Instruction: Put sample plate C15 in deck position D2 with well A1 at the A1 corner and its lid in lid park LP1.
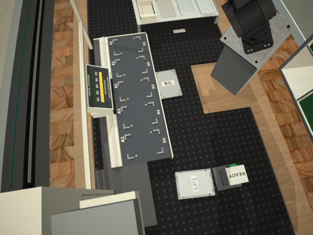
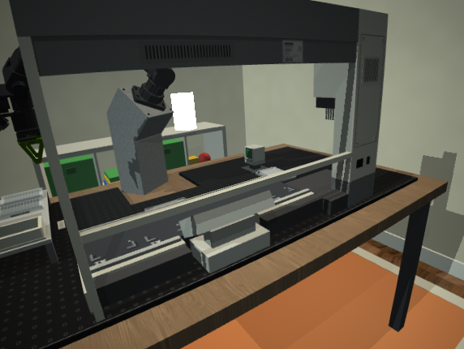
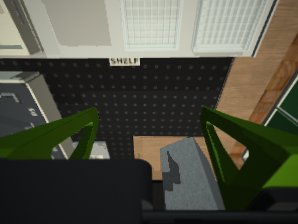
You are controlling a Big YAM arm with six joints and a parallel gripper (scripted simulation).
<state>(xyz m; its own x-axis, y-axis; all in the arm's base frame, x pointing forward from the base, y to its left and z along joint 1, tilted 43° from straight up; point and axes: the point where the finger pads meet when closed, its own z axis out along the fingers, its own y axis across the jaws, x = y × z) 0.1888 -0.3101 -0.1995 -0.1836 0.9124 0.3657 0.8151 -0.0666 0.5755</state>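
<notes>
Right now my hand is 150 mm above the sample plate, 80 mm to the left of it and 10 mm short of it. Also, from my hand: shelf: 150 mm below, 140 mm to the right, 80 mm ahead; then cream reservoir: 230 mm ahead, 140 mm below, 40 mm to the right; then shelf label: 210 mm below, 50 mm ahead, 20 mm to the left.
</notes>
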